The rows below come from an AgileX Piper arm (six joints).
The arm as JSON. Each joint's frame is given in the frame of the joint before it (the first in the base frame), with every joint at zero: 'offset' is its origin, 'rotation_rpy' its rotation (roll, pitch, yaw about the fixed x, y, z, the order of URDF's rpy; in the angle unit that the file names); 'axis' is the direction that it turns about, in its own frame. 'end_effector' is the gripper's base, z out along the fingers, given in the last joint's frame.
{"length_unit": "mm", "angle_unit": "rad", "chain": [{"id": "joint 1", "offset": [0.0, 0.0, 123.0], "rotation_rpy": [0.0, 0.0, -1.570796], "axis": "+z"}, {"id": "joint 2", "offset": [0.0, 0.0, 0.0], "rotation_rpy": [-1.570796, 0.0, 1.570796], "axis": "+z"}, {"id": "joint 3", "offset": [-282.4, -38.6, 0.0], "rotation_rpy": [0.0, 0.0, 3.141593], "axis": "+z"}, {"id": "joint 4", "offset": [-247.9, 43.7, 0.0], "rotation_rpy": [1.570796, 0.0, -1.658], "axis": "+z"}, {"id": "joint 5", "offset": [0.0, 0.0, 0.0], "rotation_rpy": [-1.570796, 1.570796, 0.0], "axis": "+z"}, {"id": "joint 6", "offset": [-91.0, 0.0, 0.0], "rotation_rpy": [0.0, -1.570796, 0.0], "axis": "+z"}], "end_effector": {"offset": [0.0, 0.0, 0.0], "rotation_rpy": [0.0, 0.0, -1.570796]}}
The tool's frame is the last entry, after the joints.
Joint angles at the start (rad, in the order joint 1, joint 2, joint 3, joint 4, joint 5, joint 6):
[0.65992 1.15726 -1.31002 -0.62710 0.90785 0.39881]
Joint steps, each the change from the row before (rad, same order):
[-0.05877 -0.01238 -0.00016 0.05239 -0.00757 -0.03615]
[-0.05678 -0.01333 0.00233 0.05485 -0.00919 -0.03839]
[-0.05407 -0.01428 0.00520 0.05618 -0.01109 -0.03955]
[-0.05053 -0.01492 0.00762 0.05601 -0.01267 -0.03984]
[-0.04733 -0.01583 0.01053 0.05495 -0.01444 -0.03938]
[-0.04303 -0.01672 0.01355 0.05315 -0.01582 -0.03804]
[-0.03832 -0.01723 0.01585 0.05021 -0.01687 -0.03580]
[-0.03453 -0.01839 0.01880 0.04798 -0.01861 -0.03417]
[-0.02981 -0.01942 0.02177 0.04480 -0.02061 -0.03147]
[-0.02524 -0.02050 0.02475 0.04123 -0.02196 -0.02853]
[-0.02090 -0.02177 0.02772 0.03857 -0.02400 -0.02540]
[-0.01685 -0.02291 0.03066 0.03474 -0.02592 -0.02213]
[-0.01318 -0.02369 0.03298 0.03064 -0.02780 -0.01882]
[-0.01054 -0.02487 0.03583 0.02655 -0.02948 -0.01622]
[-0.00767 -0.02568 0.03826 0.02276 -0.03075 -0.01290]
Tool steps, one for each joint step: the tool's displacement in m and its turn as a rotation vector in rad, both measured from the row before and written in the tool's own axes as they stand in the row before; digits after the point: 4 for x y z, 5 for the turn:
[0.0021 -0.0112 -0.0002 0.00862 0.01197 0.02990]
[0.0023 -0.0102 -0.0008 0.00467 0.00894 0.02789]
[0.0025 -0.0091 -0.0012 0.00109 0.00546 0.02584]
[0.0026 -0.0080 -0.0016 -0.00170 0.00174 0.02342]
[0.0028 -0.0070 -0.0019 -0.00330 -0.00179 0.02133]
[0.0031 -0.0059 -0.0021 -0.00499 -0.00475 0.01916]
[0.0032 -0.0048 -0.0023 -0.00597 -0.00743 0.01708]
[0.0035 -0.0040 -0.0024 -0.00667 -0.01011 0.01541]
[0.0038 -0.0030 -0.0025 -0.00742 -0.01264 0.01377]
[0.0042 -0.0022 -0.0025 -0.00768 -0.01408 0.01228]
[0.0046 -0.0014 -0.0025 -0.00843 -0.01594 0.01186]
[0.0051 -0.0008 -0.0024 -0.00817 -0.01721 0.01093]
[0.0055 -0.0004 -0.0023 -0.00749 -0.01832 0.01005]
[0.0061 -0.0002 -0.0023 -0.00605 -0.01877 0.00888]
[0.0066 0.0001 -0.0022 -0.00522 -0.01866 0.00855]

